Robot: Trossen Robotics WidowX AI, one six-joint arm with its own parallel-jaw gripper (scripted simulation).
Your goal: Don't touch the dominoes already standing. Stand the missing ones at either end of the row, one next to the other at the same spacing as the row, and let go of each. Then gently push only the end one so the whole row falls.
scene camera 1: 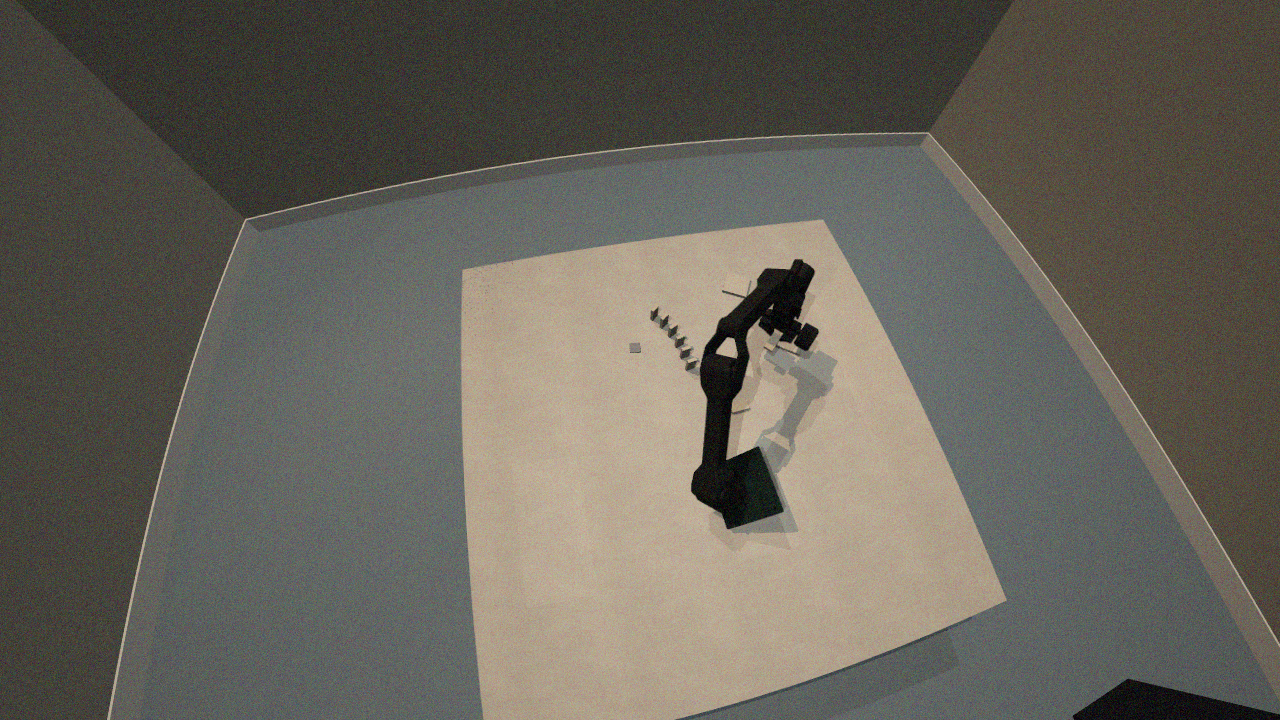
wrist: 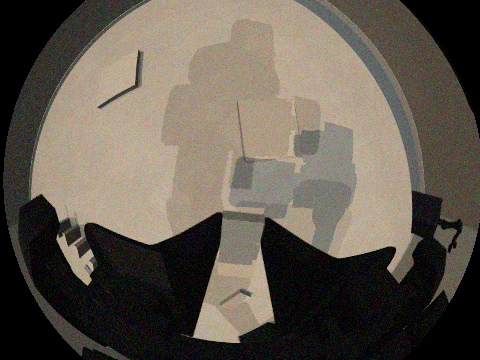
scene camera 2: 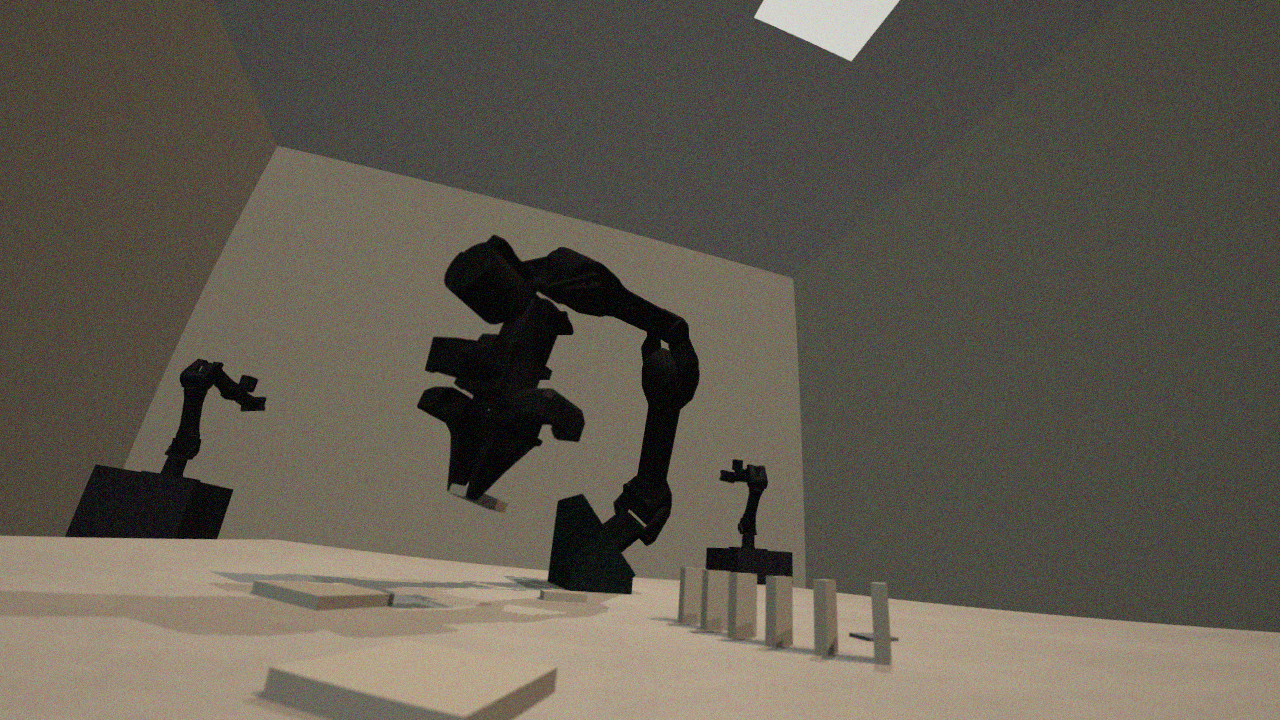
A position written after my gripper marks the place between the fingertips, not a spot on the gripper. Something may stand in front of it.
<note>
I see my gripper [scene camera 2: 461,496].
My gripper also shows in scene camera 1 [scene camera 1: 775,337] and in the wrist view [wrist: 242,221].
</note>
